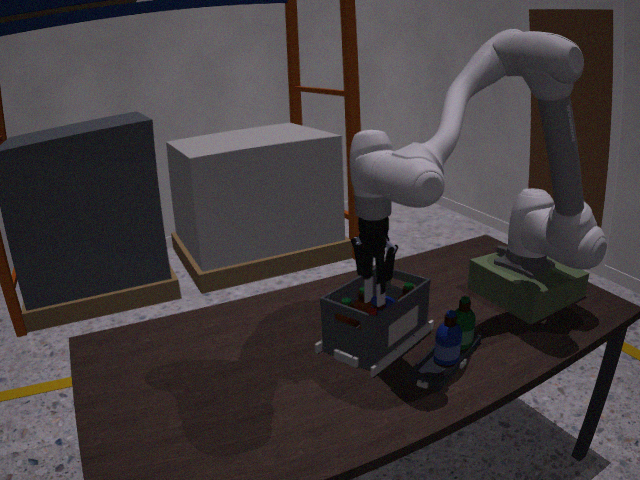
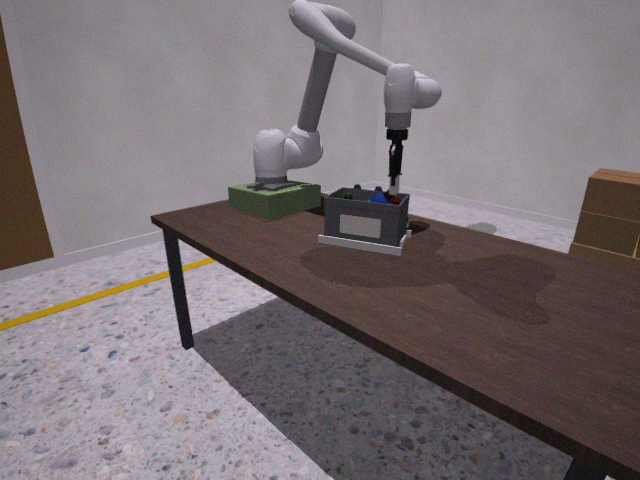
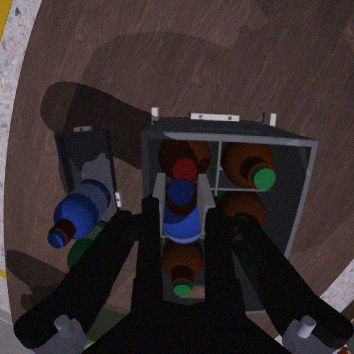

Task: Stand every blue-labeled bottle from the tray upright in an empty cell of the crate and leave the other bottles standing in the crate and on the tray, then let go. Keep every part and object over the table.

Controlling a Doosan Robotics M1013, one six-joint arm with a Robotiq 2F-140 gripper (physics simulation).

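Frame: origin at the arm's base, x ahead, y left, z up, level; metres.
Seen in the pictures: gripper, between the fingertips: (image 1: 374,302) (image 2: 393,193) (image 3: 180,185); arm's base, origin of its link: (image 1: 525,264) (image 2: 271,186).
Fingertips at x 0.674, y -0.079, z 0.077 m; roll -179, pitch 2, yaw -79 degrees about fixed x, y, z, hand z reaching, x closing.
Note:
Offsets run from my fingertips to a thing's middle. "spot": to the spot under its first point.
A blue-labeled bottle @[0.047 m down, 0.053 m back, 0.013 m right] (image 1: 386,301) (image 2: 378,198) (image 3: 182,227) leans in the left column of the grey crate @[0.094 m down, 0.092 m back, 0.016 m left] (image 1: 346,343) (image 2: 330,222) (image 3: 240,138), its capped neck toward the red-capped brown bottle @[0.096 m down, 0.009 m ahead, 0.001 m right] (image 3: 185,169). My gripper (image 1: 374,297) (image 2: 394,188) (image 3: 180,185) points down into the crate, shut on this tilted bottle near its neck and shoulder. Another blue-labeled bottle @[0.099 m down, 0.135 m back, 0.156 m left] (image 1: 448,341) (image 3: 77,215) stands on the dark tray @[spot: 0.176 m down, 0.075 m back, 0.146 m left] (image 1: 429,367) (image 3: 82,145), beside a green bottle @[0.099 m down, 0.226 m back, 0.134 m left] (image 1: 466,330) (image 3: 80,252). The crate's lower part is hidden.
Brown green-capped bottles @[0.096 m down, 0.021 m ahead, 0.092 m right] (image 3: 250,162) @[0.096 m down, 0.172 m back, 0.040 m right] (image 3: 182,262) stand in the crate. Another brown bottle @[0.096 m down, 0.061 m back, 0.110 m right] (image 3: 242,207) is partly hidden by a finger. White strips edge the crate's foot. The arm's green base block (image 1: 532,297) (image 2: 273,201) is on the table beyond the tray.

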